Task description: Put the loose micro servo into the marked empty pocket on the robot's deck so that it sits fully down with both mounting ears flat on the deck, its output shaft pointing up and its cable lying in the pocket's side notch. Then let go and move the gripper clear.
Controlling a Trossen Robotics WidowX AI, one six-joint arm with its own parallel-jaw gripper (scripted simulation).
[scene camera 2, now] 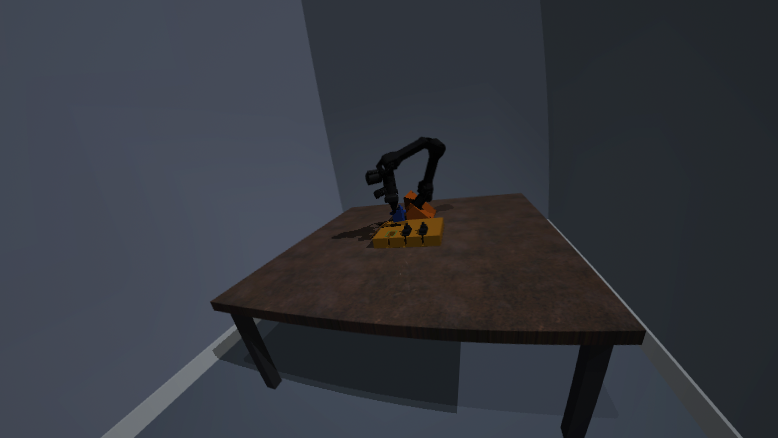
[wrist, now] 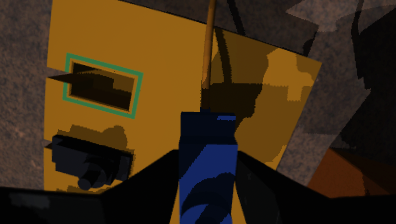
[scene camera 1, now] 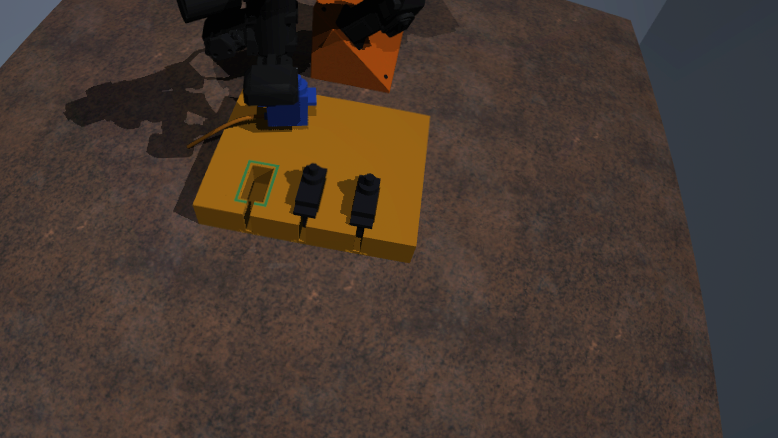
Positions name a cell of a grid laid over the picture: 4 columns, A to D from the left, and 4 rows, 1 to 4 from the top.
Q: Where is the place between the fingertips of my gripper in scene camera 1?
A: B1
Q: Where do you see a blue micro servo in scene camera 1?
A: B2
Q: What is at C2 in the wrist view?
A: A yellow deck.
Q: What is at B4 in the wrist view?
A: My gripper.
